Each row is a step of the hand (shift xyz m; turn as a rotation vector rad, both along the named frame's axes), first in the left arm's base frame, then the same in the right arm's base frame.
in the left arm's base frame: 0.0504 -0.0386 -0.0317 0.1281 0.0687 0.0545
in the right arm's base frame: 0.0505 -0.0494 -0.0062 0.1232 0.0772 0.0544
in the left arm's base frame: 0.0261 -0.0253 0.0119 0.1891 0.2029 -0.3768
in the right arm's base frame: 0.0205 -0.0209 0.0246 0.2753 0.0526 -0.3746
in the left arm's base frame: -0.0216 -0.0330 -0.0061 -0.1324 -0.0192 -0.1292
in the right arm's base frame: -0.0238 -0.0321 0.0007 -0.1084 -0.0561 -0.1403
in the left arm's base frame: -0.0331 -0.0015 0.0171 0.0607 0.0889 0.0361
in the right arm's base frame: -0.0356 0.0060 0.0094 0.0630 0.0930 0.0169
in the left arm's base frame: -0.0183 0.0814 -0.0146 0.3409 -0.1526 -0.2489
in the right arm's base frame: -0.0060 0.0722 -0.0438 0.3603 -0.2442 -0.1093
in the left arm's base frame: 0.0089 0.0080 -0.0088 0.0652 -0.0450 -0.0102
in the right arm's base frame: 0.0112 0.0041 -0.0089 0.0604 -0.0488 0.0188
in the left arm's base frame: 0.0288 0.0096 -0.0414 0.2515 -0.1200 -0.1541
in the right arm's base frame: 0.0366 -0.0065 -0.0354 0.2597 -0.1770 -0.0510
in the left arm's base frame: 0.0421 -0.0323 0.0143 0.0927 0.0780 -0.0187
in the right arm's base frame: 0.0349 -0.0274 0.0324 0.1028 0.0625 -0.0235
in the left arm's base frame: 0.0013 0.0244 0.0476 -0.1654 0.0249 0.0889
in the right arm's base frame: -0.0045 0.0391 0.0362 -0.1747 0.0615 0.0397
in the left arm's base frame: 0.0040 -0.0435 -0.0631 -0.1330 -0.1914 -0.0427
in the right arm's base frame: 0.0103 -0.0626 -0.0432 -0.1441 -0.1881 -0.0045
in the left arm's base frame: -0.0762 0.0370 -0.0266 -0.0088 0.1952 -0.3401
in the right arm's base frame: -0.0655 0.0292 -0.0524 0.0745 0.0672 -0.3792
